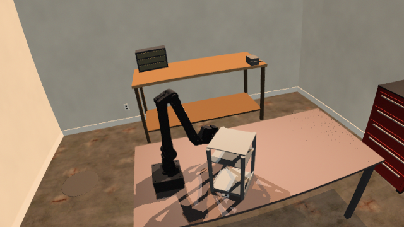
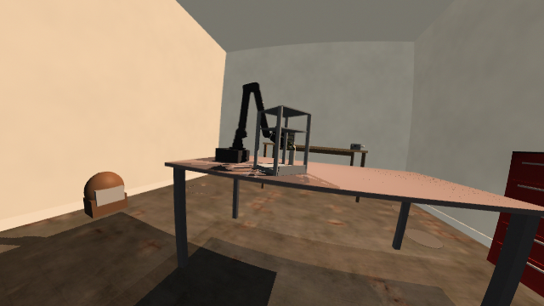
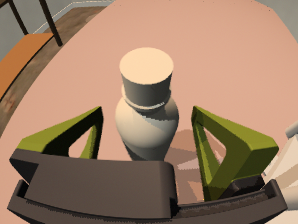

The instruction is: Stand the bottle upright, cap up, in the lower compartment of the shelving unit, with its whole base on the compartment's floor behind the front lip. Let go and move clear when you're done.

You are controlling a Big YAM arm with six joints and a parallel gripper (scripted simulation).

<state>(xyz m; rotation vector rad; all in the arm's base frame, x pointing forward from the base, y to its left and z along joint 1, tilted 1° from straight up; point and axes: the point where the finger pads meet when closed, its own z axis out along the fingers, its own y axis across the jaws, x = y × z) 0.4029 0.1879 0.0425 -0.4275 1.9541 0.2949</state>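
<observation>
The pale bottle lies 10 mm below my hand. The rest, counted from my hand: shelving unit: 10 mm ahead, 320 mm to the right, 50 mm above.
</observation>
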